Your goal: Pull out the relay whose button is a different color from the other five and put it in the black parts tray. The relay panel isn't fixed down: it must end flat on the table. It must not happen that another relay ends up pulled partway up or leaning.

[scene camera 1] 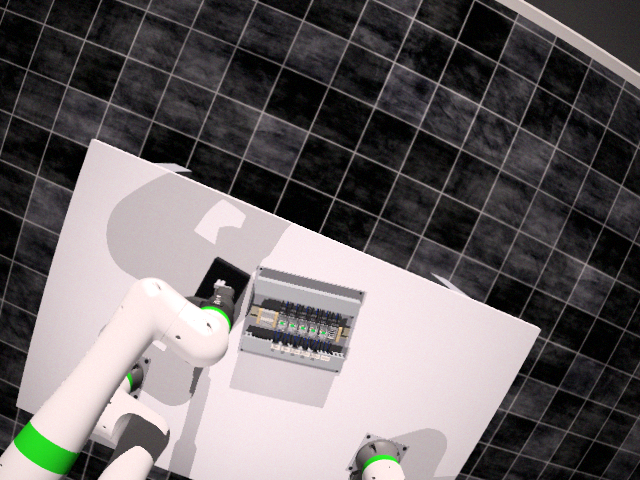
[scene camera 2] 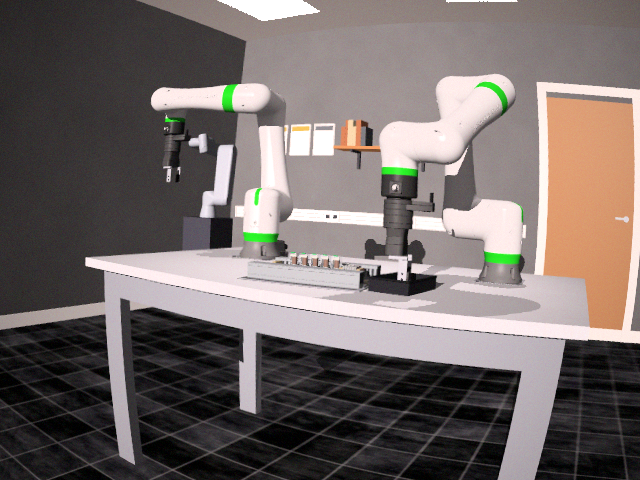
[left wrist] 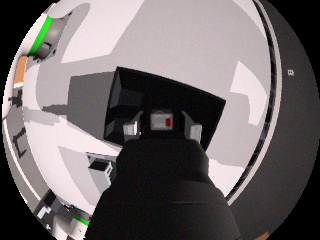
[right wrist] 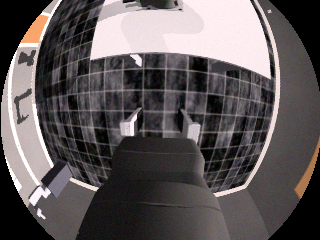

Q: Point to a black parts tray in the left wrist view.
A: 135,91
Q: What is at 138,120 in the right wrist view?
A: The right gripper.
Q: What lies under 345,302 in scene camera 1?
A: A grey relay panel.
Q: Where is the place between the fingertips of the left gripper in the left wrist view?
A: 162,118
